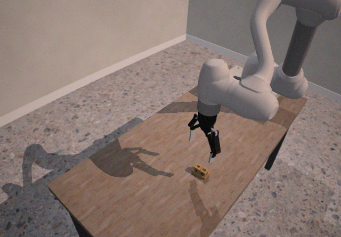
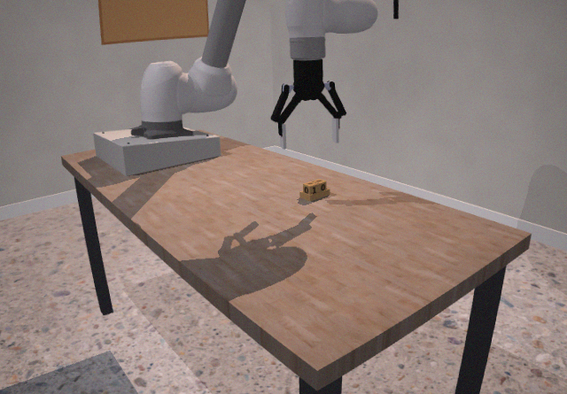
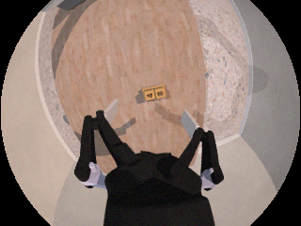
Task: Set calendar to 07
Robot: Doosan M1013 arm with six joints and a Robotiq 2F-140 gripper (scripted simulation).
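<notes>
My hand is 150 mm above the tray and 20 mm to the right of it.
</notes>
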